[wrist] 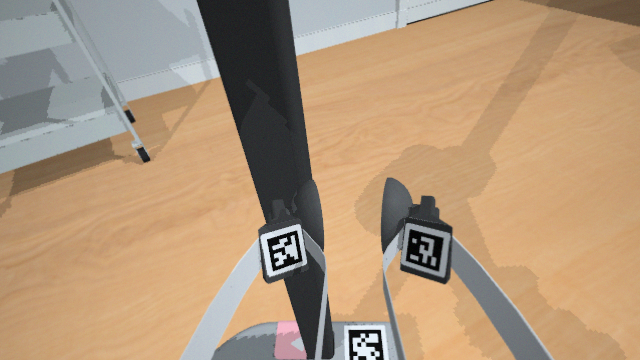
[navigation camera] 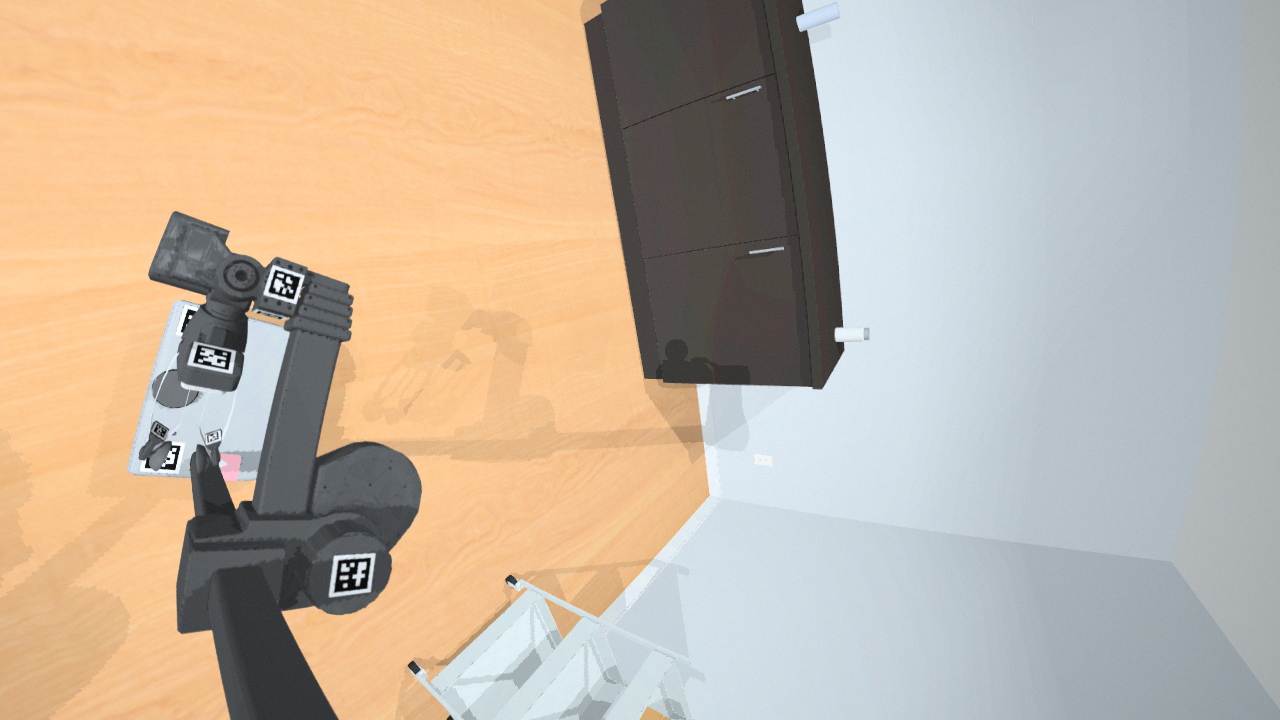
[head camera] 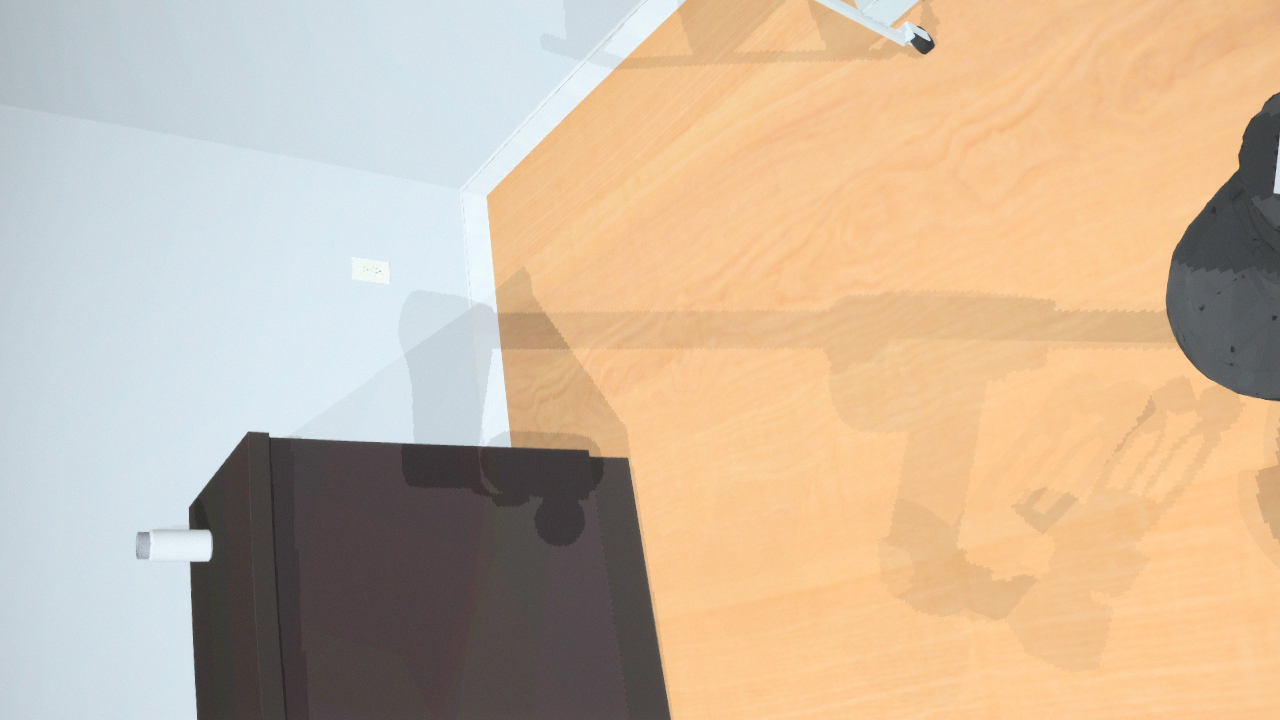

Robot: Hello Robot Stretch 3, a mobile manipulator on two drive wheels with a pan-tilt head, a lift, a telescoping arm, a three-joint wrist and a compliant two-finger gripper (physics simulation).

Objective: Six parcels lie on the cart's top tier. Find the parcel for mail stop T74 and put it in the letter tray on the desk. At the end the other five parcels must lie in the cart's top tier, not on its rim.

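Where they show: gripper, between the fingertips: (navigation camera: 178,469); robot's base, origin of its link: (navigation camera: 179,385).
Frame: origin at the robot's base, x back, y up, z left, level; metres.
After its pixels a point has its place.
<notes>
The white cart (head camera: 868,24) @[x 1.029, y 0.180, z 0.517 m] (navigation camera: 546,667) @[x 0.870, y 0.416, z 0.636 m] (wrist: 60,140) shows in part: a leg and caster at the top edge of the head view, its frame and tiers at the bottom of the navigation view, its lower tiers at the left of the wrist view. No parcel can be made out, and no label for T74 can be read. The desk and the letter tray do not show in these views. My gripper (navigation camera: 184,447) @[x 0.020, y 0.512, z 0.086 m] (wrist: 350,204) @[x 0.020, y 0.512, z 0.086 m] is open and empty. It hangs over my own base beside the mast, well away from the cart.
A dark cabinet (head camera: 447,573) @[x 1.554, y 0.529, z -0.568 m] (navigation camera: 716,179) @[x 1.258, y 0.566, z -1.096 m] stands against the wall, with a white cylinder (head camera: 179,545) @[x 1.879, y 0.979, z -0.613 m] (navigation camera: 852,334) @[x 1.879, y 0.990, z -0.614 m] at its top end and another cylinder (navigation camera: 818,16) @[x 1.243, y 1.000, z -1.820 m] farther along. My black mast (wrist: 265,100) rises close beside the gripper. The cart stands near a room corner.
</notes>
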